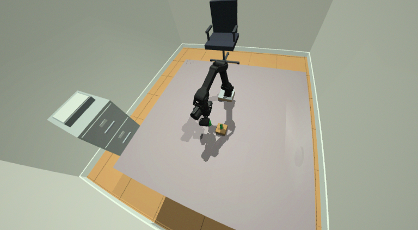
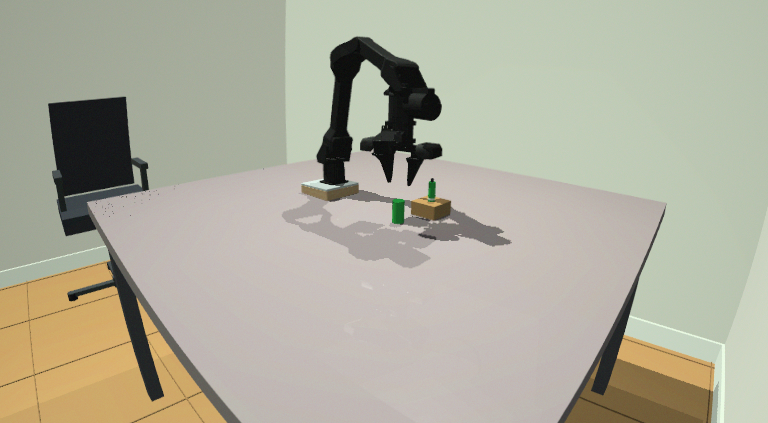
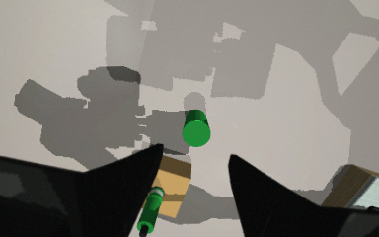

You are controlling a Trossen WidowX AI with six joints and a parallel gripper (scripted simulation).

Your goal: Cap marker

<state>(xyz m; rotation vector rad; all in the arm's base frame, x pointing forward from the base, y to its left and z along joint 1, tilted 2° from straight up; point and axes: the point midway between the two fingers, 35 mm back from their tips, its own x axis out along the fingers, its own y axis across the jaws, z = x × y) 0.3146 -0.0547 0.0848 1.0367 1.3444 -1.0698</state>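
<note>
Now: the green cap 7 cm below my gripper tip. Round my gripper tip: tan holder block: 2 cm ahead, 10 cm to the left, 8 cm below.
</note>
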